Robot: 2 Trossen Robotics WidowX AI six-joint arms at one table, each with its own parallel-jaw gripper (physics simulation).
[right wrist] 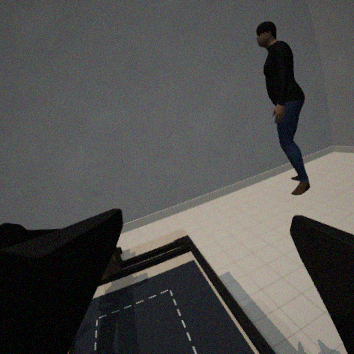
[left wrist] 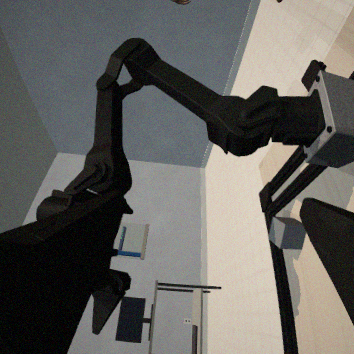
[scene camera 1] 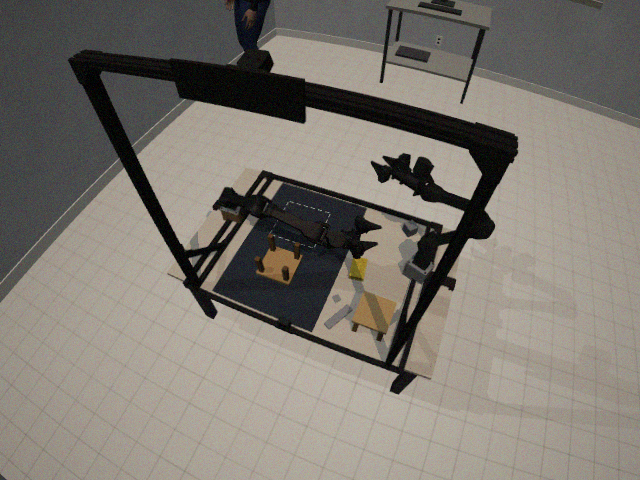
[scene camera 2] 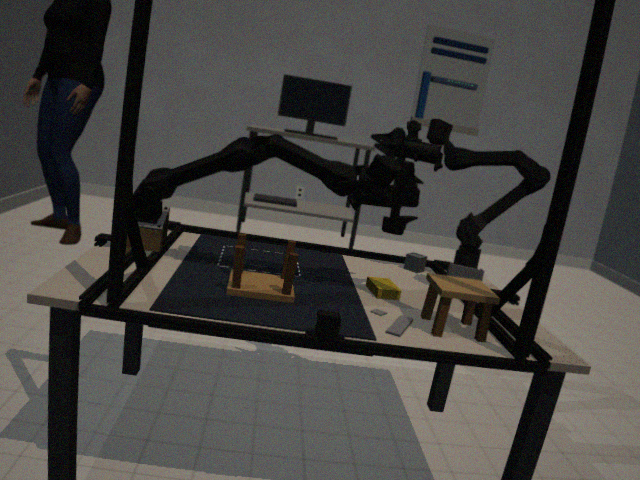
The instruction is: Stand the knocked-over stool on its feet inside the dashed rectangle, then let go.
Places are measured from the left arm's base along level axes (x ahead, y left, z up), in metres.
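Pixels of known places: left gripper, fingertip midpoint: (left wrist: 214,202) (scene camera 1: 379,235) (scene camera 2: 419,200); right gripper, fingertip midpoint: (right wrist: 207,220) (left wrist: 77,345) (scene camera 1: 377,159) (scene camera 2: 372,140); left arm's base, origin of the base link: (scene camera 1: 232,202) (scene camera 2: 147,215); right arm's base, origin of the base link: (left wrist: 312,119) (scene camera 1: 421,263) (scene camera 2: 465,267).
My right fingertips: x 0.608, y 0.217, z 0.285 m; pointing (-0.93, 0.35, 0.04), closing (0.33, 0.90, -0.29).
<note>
For each thing: its top centre in the pictures, then the offset to it from my right fingertips. Level surfaces: height alone.
- knocked-over stool, middle of its top: (scene camera 2: 267,243) (scene camera 1: 277,251) 0.281 m back, 0.396 m right, 0.273 m down
- dark mat, its level: 0.387 m down
- second stool, middle of its top: (scene camera 2: 462,284) (scene camera 1: 375,311) 0.176 m ahead, 0.506 m right, 0.280 m down
- yellow block, middle of its top: (scene camera 2: 384,283) (scene camera 1: 358,266) 0.047 m ahead, 0.288 m right, 0.363 m down
- grey flat bar, middle of its top: (scene camera 2: 400,324) (scene camera 1: 338,316) 0.042 m ahead, 0.529 m right, 0.385 m down
- small grey piece, middle of its top: (scene camera 2: 378,311) (scene camera 1: 336,298) 0.007 m ahead, 0.453 m right, 0.388 m down
- grey block, middle of its top: (left wrist: 275,231) (scene camera 2: 417,255) (scene camera 1: 411,225) 0.213 m ahead, 0.008 m left, 0.339 m down
The knocked-over stool (scene camera 1: 279,264) (scene camera 2: 261,286) lies upside down, seat flat on the dark mat (scene camera 1: 242,284) (scene camera 2: 191,299), legs pointing up. It lies outside the dashed rectangle (scene camera 1: 309,207) (scene camera 2: 221,256) (right wrist: 134,303), on its near side. The left arm hides part of the outline in scene camera 1. My left gripper (scene camera 1: 378,235) (scene camera 2: 418,199) (left wrist: 214,202) is open and empty, high above the table, to the right of the stool. My right gripper (scene camera 1: 377,159) (scene camera 2: 373,141) (right wrist: 206,220) is open and empty, raised higher and farther back. The stool does not show in either wrist view.
A second stool (scene camera 1: 374,312) (scene camera 2: 460,286) stands upright at the near right. A yellow block (scene camera 1: 358,269) (scene camera 2: 383,287) lies right of the mat. A grey flat bar (scene camera 1: 338,316) (scene camera 2: 399,326), a small grey piece (scene camera 1: 336,298) (scene camera 2: 378,312) and a grey block (scene camera 1: 409,227) (scene camera 2: 415,261) (left wrist: 287,233) lie nearby.
</note>
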